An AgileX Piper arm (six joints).
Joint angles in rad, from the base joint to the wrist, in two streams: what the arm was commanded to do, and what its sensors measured. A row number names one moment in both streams.
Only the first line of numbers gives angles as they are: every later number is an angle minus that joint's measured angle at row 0.
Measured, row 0:
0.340 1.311 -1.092 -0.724 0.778 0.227
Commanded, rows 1 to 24:
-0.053 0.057 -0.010 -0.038 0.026 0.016
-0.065 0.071 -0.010 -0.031 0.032 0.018
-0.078 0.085 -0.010 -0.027 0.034 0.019
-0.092 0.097 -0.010 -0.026 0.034 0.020
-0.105 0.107 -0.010 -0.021 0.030 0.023
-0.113 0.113 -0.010 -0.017 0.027 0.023
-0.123 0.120 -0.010 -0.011 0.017 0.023
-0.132 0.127 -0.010 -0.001 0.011 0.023
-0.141 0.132 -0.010 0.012 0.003 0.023
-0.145 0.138 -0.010 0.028 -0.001 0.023
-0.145 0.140 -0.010 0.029 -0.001 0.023
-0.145 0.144 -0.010 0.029 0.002 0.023
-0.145 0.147 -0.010 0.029 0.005 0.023
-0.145 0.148 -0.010 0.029 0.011 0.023
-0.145 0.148 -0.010 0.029 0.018 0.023
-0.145 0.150 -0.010 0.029 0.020 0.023
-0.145 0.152 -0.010 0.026 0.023 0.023
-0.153 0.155 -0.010 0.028 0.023 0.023
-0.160 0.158 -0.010 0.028 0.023 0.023
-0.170 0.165 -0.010 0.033 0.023 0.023
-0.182 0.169 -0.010 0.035 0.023 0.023
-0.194 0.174 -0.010 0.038 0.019 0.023
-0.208 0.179 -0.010 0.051 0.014 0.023
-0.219 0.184 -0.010 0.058 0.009 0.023
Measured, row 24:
-0.170 0.170 -0.002 0.055 0.000 0.014
